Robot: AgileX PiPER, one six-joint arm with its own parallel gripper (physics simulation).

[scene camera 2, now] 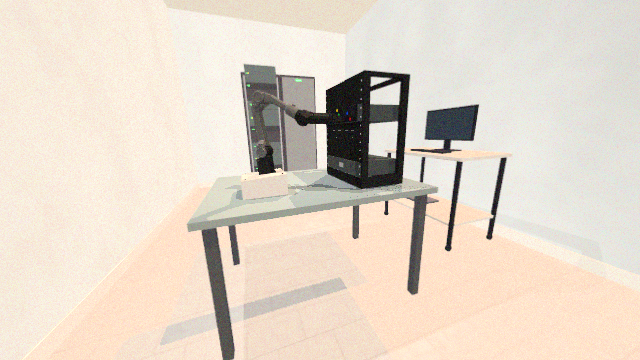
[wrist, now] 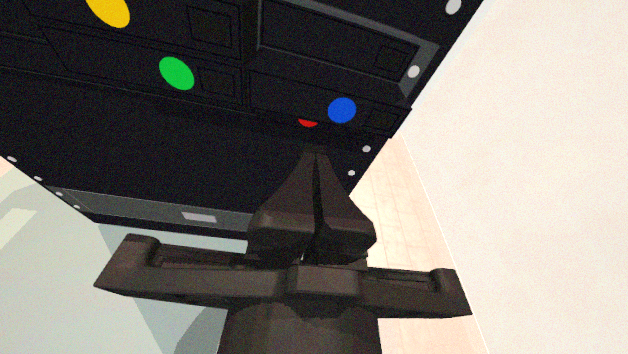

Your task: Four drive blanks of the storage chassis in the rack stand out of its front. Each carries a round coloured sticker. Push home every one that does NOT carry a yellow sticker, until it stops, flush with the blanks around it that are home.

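In the wrist view, the blank with the yellow sticker (wrist: 109, 9) (scene camera 2: 337, 110) is at the upper left and stands out. The blank with the green sticker (wrist: 176, 73) (scene camera 2: 339, 115) is directly below it and also looks proud. The blank with the blue sticker (wrist: 342, 110) (scene camera 2: 347, 113) is to the right and stands out below a recessed-looking plain blank (wrist: 335, 40). The red sticker (wrist: 307, 122) (scene camera 2: 350, 119) shows partly below the blue blank's lower edge; the rest of its blank is hidden. My gripper (wrist: 312, 155) (scene camera 2: 334, 118) is shut and empty, its tips just below the red sticker; contact cannot be told.
The black rack (scene camera 2: 364, 150) stands on the table (scene camera 2: 310, 200). A grey unit (wrist: 145, 204) (scene camera 2: 345, 165) sits low in the rack. The arm's white base block (scene camera 2: 265, 187) is at the table's left. A desk with a monitor (scene camera 2: 452, 123) stands behind at the right.
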